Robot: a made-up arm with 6 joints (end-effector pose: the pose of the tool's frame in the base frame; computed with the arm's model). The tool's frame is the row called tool.
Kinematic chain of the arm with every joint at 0, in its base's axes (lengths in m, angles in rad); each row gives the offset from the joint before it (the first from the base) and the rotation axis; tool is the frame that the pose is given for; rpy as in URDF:
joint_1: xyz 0 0 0.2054 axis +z
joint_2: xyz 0 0 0 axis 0 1 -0.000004
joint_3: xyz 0.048 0 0.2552 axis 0 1 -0.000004
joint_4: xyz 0.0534 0 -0.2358 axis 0 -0.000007 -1
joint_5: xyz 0 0 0 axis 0 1 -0.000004
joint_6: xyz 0.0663 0 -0.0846 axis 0 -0.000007 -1
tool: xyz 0 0 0 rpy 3.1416 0 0
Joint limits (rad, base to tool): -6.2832..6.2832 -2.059..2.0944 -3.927..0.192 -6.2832..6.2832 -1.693..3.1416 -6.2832..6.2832
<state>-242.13 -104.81 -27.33 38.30 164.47 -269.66</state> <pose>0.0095 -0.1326 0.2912 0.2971 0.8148 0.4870 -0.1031</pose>
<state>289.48 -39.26 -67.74 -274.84 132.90 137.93</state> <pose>0.1271 -0.0394 0.5421 0.3961 -0.1511 0.7786 0.4626</pose>
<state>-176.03 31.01 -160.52 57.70 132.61 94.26</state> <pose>-0.3433 -0.1146 0.5410 0.2906 0.3971 0.8422 -0.2202</pose>
Working (the frame after each row of the table, in the pose's form):
after joint_1: 0.0000 0.0000 0.2054 0.0346 0.0000 0.0000 -0.9994
after joint_2: 0.0000 0.0000 0.2054 0.0334 0.2672 0.0093 -0.9630
after joint_3: -0.1722 -0.0120 0.3994 0.0148 -0.9039 -0.0313 -0.4262
after joint_4: -0.3198 -0.0222 0.5906 0.1927 0.7766 0.4636 0.3805
after joint_5: -0.3198 -0.0222 0.5906 0.3471 0.0363 -0.3628 -0.8641
after joint_6: -0.3433 -0.1146 0.5410 0.3971 -0.2906 0.2202 0.8422

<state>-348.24 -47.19 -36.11 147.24 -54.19 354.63</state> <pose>0.0814 -0.0424 0.3504 0.2554 -0.2394 0.9030 -0.2490</pose>
Working (the frame after each row of the table, in the pose's form):
after joint_1: 0.0000 0.0000 0.2054 0.9947 0.0000 0.0000 0.1024
after joint_2: 0.0000 0.0000 0.2054 0.9116 0.0410 -0.3982 0.0939
after joint_3: -0.1514 -0.0315 0.4140 0.7433 0.0681 -0.6611 0.0766
after joint_4: 0.0840 0.0175 0.4396 0.2831 0.6535 -0.1211 -0.6915
after joint_5: 0.0840 0.0175 0.4396 0.1968 0.2668 -0.2367 -0.9133
after joint_6: 0.0814 -0.0424 0.3504 0.2394 0.2554 -0.2490 -0.9030

